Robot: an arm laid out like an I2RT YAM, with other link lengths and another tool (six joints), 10 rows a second.
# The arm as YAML. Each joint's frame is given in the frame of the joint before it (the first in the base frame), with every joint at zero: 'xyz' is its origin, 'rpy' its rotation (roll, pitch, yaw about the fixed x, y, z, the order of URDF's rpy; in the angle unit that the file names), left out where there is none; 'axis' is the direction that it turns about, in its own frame. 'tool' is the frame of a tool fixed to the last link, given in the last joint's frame.
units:
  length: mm
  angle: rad
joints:
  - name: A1
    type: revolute
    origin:
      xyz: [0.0, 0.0, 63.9]
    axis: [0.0, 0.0, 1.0]
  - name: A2
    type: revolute
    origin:
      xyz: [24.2, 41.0, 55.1]
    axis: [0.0, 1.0, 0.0]
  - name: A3
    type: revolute
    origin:
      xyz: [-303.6, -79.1, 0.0]
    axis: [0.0, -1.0, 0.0]
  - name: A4
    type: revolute
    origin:
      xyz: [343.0, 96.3, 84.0]
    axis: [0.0, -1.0, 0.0]
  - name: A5
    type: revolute
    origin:
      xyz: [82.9, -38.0, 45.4]
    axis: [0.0, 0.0, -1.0]
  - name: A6
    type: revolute
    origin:
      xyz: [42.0, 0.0, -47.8]
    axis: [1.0, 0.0, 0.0]
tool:
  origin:
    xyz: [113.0, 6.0, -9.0]
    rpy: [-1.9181, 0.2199, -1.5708]
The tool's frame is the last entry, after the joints.
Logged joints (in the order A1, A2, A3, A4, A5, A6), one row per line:
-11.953, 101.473, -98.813, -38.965, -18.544, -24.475
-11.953, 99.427, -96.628, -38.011, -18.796, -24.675
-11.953, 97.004, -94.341, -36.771, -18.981, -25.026
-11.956, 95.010, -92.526, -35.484, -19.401, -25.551
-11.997, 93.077, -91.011, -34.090, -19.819, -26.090
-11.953, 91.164, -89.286, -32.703, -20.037, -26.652
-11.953, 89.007, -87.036, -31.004, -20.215, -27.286
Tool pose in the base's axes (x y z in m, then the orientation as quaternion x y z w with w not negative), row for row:
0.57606, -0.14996, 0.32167, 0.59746, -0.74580, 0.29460, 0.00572
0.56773, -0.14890, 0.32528, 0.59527, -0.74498, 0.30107, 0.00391
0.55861, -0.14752, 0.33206, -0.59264, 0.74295, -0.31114, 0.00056
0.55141, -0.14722, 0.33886, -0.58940, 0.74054, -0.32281, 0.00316
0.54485, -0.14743, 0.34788, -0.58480, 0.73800, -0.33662, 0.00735
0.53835, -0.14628, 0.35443, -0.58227, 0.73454, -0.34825, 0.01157
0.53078, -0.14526, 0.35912, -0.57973, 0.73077, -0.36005, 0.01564
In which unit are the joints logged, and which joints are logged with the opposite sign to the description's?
The joints are logged in degrees. Opposite sign: A3, A5.
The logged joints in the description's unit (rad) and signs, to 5 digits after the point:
-0.20862, 1.77104, 1.72461, -0.68007, 0.32365, -0.42717
-0.20862, 1.73533, 1.68648, -0.66342, 0.32805, -0.43066
-0.20862, 1.69304, 1.64656, -0.64178, 0.33128, -0.43679
-0.20867, 1.65824, 1.61488, -0.61931, 0.33861, -0.44595
-0.20939, 1.62450, 1.58844, -0.59498, 0.34591, -0.45536
-0.20862, 1.59111, 1.55833, -0.57078, 0.34971, -0.46517
-0.20862, 1.55347, 1.51906, -0.54112, 0.35282, -0.47623

